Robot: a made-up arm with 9 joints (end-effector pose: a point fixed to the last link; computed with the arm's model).
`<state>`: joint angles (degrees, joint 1 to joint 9).
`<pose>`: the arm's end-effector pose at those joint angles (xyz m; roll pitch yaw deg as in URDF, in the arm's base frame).
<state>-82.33 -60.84 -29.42 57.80 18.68 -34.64 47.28 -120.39 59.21</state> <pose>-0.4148 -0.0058 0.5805 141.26 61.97 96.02</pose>
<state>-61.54 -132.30 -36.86 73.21 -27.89 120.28 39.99 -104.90 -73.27</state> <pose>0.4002 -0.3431 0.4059 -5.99 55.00 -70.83</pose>
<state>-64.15 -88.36 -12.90 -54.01 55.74 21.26 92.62 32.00 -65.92</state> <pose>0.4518 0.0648 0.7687 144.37 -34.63 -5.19</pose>
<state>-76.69 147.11 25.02 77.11 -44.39 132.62 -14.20 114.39 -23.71</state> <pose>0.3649 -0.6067 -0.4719 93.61 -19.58 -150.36</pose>
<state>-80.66 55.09 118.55 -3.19 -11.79 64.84 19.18 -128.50 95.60</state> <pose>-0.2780 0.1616 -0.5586 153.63 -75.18 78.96</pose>
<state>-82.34 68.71 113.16 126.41 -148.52 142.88 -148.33 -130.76 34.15</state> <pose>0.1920 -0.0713 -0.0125 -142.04 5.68 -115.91</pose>
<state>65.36 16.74 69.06 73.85 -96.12 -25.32 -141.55 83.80 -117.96</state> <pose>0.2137 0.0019 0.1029 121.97 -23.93 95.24</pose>
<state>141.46 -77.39 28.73 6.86 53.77 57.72 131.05 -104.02 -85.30</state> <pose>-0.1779 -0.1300 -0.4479 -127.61 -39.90 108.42</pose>
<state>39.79 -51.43 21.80 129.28 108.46 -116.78 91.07 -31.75 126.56</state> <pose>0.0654 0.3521 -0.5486 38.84 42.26 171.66</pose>
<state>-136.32 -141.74 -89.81 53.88 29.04 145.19 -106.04 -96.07 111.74</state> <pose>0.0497 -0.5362 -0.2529 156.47 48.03 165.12</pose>
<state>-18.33 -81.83 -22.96 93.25 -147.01 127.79 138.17 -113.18 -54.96</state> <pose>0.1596 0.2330 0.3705 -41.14 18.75 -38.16</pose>
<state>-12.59 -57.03 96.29 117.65 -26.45 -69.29 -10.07 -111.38 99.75</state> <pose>0.8484 0.1180 0.1333 -140.29 -63.92 -137.17</pose>
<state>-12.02 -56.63 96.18 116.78 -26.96 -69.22 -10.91 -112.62 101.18</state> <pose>0.8487 0.1240 0.1308 -136.59 -64.25 -138.50</pose>
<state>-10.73 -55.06 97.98 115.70 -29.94 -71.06 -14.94 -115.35 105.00</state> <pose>0.8517 0.1164 0.0779 -135.28 -67.55 -135.23</pose>
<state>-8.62 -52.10 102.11 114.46 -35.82 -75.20 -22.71 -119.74 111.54</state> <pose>0.8438 0.0783 -0.0264 -143.37 -72.98 -121.19</pose>
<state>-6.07 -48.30 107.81 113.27 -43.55 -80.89 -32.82 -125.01 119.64</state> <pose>0.8071 0.0048 -0.1401 -167.53 -75.06 -92.18</pose>
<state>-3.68 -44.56 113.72 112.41 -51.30 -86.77 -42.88 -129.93 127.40</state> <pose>0.7478 -0.0800 -0.2179 175.82 -71.70 -73.23</pose>
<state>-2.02 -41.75 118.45 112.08 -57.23 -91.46 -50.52 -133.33 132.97</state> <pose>0.6927 -0.1447 -0.2526 172.86 -67.84 -70.08</pose>
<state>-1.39 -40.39 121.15 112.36 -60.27 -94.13 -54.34 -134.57 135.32</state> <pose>0.6611 -0.1775 -0.2651 173.00 -65.49 -71.23</pose>
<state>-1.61 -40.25 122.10 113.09 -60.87 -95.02 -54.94 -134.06 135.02</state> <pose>0.6516 -0.1863 -0.2723 172.08 -64.29 -71.93</pose>
